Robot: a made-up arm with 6 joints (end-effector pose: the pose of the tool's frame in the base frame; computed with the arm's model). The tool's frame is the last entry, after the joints. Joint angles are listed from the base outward.
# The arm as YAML. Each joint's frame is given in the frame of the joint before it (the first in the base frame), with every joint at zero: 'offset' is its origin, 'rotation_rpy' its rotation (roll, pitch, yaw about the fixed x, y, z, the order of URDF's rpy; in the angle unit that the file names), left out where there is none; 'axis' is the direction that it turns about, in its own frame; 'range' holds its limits. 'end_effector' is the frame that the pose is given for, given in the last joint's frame.
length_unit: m
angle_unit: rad
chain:
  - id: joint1
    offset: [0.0, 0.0, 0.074]
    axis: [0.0, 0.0, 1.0]
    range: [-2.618, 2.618]
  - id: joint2
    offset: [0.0, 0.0, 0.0]
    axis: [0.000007, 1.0, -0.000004]
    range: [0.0, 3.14]
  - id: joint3
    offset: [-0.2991, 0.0, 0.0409]
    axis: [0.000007, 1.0, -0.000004]
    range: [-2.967, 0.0]
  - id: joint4
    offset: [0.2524, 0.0, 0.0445]
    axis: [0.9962, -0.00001, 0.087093]
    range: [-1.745, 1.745]
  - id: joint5
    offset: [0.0, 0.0, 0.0]
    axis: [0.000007, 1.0, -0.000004]
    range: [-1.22, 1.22]
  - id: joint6
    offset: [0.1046, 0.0, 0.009]
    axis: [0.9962, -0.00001, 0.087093]
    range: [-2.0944, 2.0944]
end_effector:
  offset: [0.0, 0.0, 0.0]
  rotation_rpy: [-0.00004, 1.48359, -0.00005]
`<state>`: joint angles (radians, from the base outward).
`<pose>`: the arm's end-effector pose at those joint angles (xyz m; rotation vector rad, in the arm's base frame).
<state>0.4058 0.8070 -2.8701 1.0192 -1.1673 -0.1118</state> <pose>-0.3358 -0.2337 0.5266 0.7490 -1.4858 1.3236</pose>
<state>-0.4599 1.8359 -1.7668 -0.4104 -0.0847 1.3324</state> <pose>0.4291 -0.2087 0.3888 0.9274 1.1633 0.4004</pose>
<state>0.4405 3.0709 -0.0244 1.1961 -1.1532 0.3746</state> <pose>0.0549 -0.0728 -0.0562 0.4059 2.4073 -1.5517</pose>
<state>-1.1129 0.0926 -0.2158 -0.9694 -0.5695 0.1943</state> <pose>0.0554 -0.0071 0.2673 -0.2231 1.1604 -1.3824</pose>
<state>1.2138 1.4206 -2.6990 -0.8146 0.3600 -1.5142</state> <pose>0.0500 0.0569 0.7213 -0.5216 0.1762 -1.1154</pose>
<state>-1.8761 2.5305 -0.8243 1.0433 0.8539 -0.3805</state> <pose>-0.0054 -0.2450 -0.1109 2.6977 0.8104 1.3234</pose>
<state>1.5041 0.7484 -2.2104 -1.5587 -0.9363 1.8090</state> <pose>-0.0981 -0.2018 0.6256 -0.8646 -0.6141 1.6202</pose>
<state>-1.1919 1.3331 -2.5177 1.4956 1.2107 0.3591</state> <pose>0.1063 -0.0019 0.6579 0.3031 1.2488 0.7524</pose>
